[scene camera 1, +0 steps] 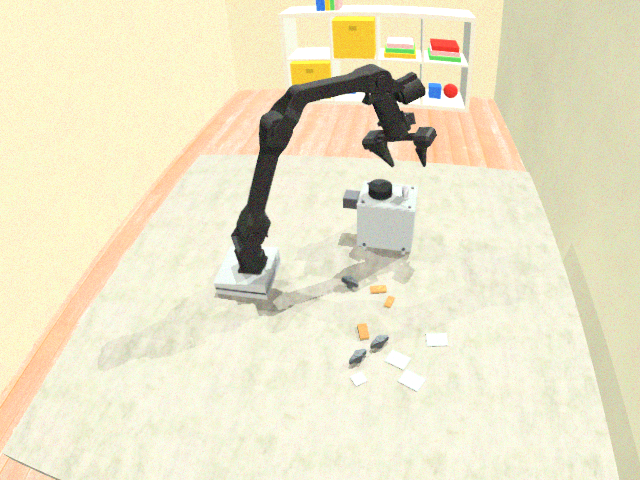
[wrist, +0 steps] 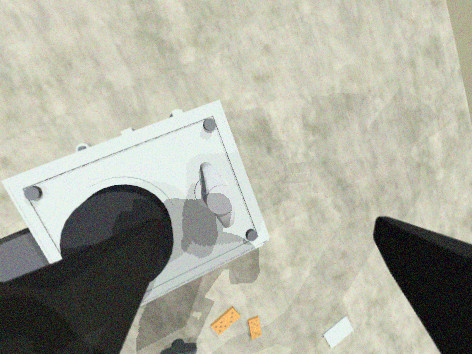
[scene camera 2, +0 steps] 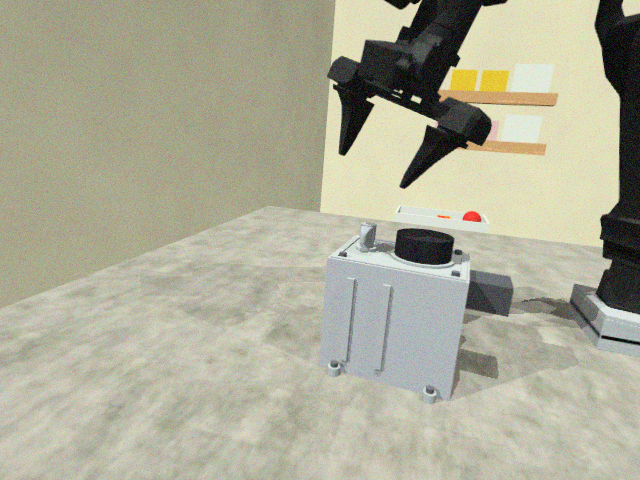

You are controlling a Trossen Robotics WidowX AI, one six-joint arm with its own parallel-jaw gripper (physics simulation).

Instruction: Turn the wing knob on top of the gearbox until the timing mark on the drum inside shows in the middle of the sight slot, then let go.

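Seen in the pictures: gripper, fingertip midpoint: [scene camera 1: 408,166] [wrist: 267,228] [scene camera 2: 370,170]; arm's base at its link origin: [scene camera 1: 253,264] [scene camera 2: 626,305].
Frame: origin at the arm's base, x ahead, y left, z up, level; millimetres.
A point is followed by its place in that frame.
The pale grey gearbox [scene camera 1: 385,227] {z 30, x 312, y 164 mm} [scene camera 2: 413,330] {z 24, x 285, y 289 mm} [wrist: 145,160] {z 88, x 323, y 267 mm} stands upright on the mat. Its light wing knob [scene camera 1: 405,192] {z 115, x 357, y 209 mm} [scene camera 2: 367,236] {z 109, x 353, y 246 mm} [wrist: 216,192] {z 120, x 355, y 233 mm} stands on the lid beside a round black cap [scene camera 1: 380,189] {z 116, x 292, y 209 mm} [scene camera 2: 424,246] {z 111, x 287, y 261 mm} [wrist: 107,210] {z 117, x 293, y 250 mm}. In the wrist view the knob's wing runs from upper left to lower right. My gripper [scene camera 1: 408,165] {z 183, x 362, y 227 mm} [scene camera 2: 372,170] {z 183, x 362, y 227 mm} [wrist: 267,228] {z 183, x 362, y 227 mm} is wide open and empty, above the gearbox and apart from the knob. In the wrist view one finger covers part of the cap and lid. I cannot make out the sight slot or the timing mark.
A dark grey block [scene camera 1: 351,199] {z 76, x 215, y 210 mm} [scene camera 2: 491,292] {z 70, x 212, y 253 mm} [wrist: 17,257] {z 78, x 216, y 240 mm} sticks out of the gearbox's side. Orange pieces [scene camera 1: 378,289] {z -42, x 316, y 9 mm} [wrist: 225,320] {z -42, x 315, y 15 mm}, dark stones [scene camera 1: 379,341] {z -21, x 342, y -164 mm} and white tiles [scene camera 1: 436,339] {z -45, x 469, y -124 mm} [wrist: 338,332] {z -45, x 470, y -122 mm} lie on the mat. A white tray [scene camera 2: 439,221] with a red ball stands farther back.
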